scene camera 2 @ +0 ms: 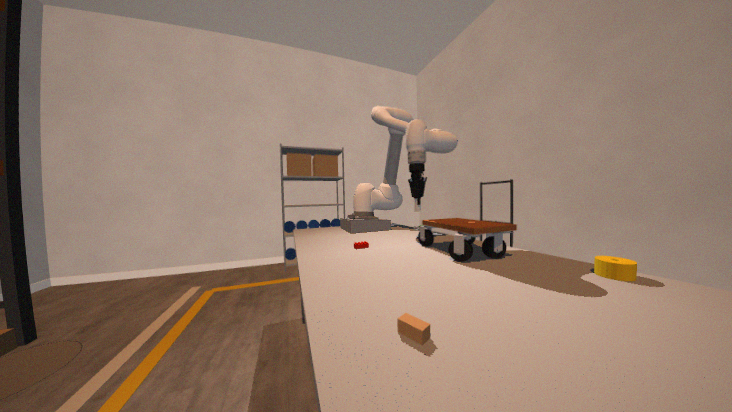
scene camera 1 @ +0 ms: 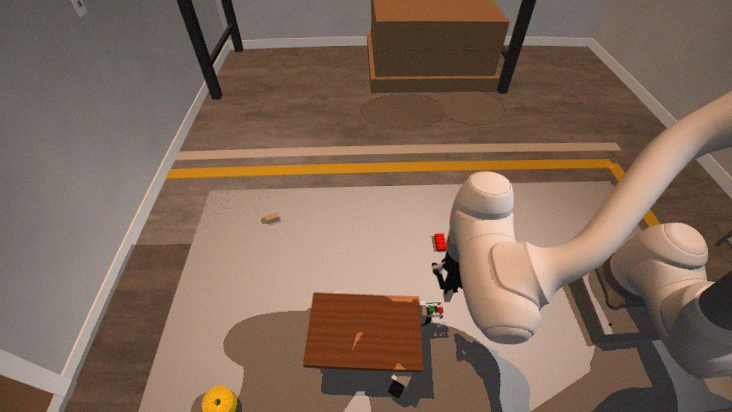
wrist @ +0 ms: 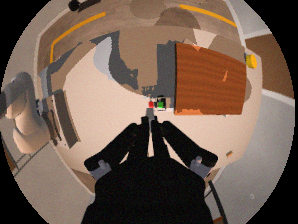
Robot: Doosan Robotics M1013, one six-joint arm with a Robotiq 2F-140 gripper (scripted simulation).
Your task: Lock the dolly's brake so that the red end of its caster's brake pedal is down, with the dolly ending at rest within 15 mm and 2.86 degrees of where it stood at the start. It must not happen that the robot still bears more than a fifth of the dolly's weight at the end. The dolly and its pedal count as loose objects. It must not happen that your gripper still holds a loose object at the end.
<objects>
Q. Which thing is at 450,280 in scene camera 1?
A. The gripper.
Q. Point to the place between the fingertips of the gripper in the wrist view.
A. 150,113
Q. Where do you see a yellow roll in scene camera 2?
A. At 623,269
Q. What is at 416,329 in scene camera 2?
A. A tan block.
</objects>
